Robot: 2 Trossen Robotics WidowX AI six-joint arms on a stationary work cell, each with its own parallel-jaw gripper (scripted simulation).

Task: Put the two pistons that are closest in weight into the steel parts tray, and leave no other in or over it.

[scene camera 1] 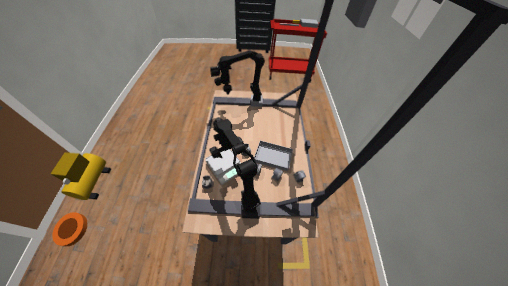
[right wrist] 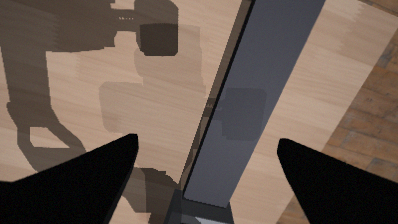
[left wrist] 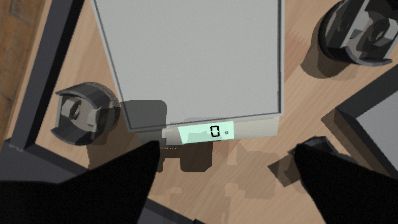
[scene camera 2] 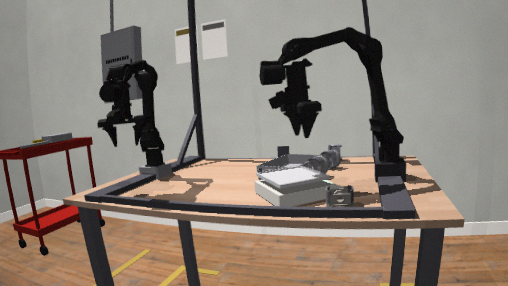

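The left wrist view shows me my left gripper, and in the right wrist view I find my right gripper. Both grippers are there in the pictures of this scene, and I see a steel parts tray and a white scale in them too.
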